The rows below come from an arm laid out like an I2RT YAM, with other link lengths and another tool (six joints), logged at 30 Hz.
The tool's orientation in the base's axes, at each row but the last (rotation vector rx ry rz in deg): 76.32 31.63 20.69; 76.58 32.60 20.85; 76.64 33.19 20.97; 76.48 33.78 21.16; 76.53 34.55 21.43; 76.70 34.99 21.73; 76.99 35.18 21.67; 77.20 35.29 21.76; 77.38 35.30 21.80; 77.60 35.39 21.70
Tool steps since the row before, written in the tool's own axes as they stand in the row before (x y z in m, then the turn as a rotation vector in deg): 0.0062 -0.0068 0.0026 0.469 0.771 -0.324; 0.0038 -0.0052 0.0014 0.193 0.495 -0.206; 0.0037 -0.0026 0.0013 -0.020 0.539 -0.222; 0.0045 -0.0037 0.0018 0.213 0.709 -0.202; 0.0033 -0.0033 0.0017 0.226 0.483 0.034; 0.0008 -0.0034 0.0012 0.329 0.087 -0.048; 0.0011 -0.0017 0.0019 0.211 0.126 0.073; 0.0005 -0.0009 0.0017 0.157 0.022 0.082; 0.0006 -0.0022 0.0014 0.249 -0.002 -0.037; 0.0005 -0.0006 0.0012 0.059 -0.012 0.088
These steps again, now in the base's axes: 0.0061 -0.0001 -0.0073 0.248 0.681 0.627; 0.0035 -0.0001 -0.0056 0.073 0.376 0.422; 0.0035 0.0005 -0.0031 -0.105 0.278 0.502; 0.0044 0.0004 -0.0042 0.107 0.430 0.627; 0.0034 -0.0001 -0.0037 0.241 0.204 0.431; 0.0011 -0.0012 -0.0033 0.237 0.248 0.016; 0.0019 -0.0012 -0.0017 0.222 0.092 0.090; 0.0014 -0.0012 -0.0008 0.176 0.032 -0.001; 0.0011 -0.0012 -0.0021 0.173 0.175 -0.053; 0.0011 -0.0008 -0.0006 0.099 -0.037 -0.015
